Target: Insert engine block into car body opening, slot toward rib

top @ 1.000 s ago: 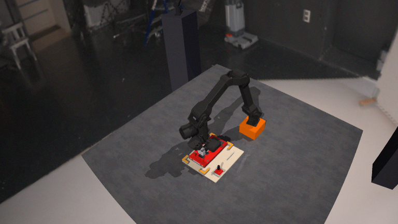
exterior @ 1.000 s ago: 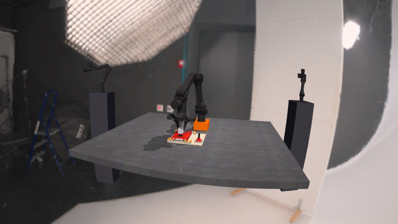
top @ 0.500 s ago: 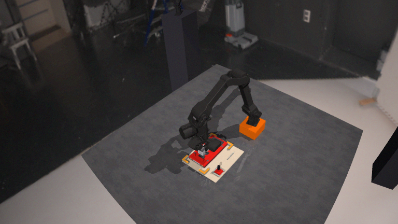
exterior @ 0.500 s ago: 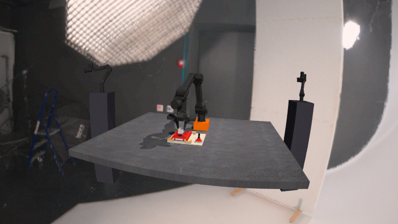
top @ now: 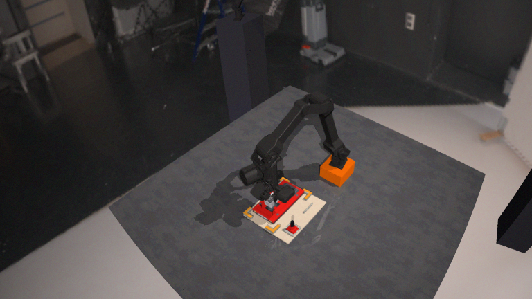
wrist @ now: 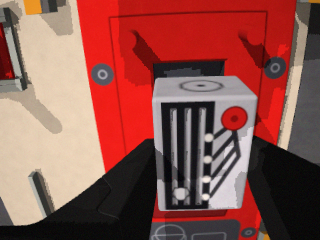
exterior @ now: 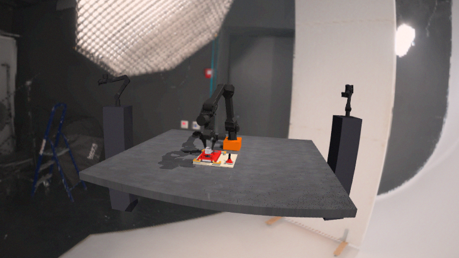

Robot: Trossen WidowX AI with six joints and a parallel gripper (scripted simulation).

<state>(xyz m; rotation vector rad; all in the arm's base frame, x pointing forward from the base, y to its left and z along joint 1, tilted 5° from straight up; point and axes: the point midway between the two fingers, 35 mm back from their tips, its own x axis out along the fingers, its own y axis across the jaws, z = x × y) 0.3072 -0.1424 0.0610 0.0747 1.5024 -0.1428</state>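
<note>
Right now the engine block is 1 cm below my gripper tip. From my gripper tip the other things lie so: cream base plate (2 cm behind, 3 cm to the left, 5 cm below).
</note>
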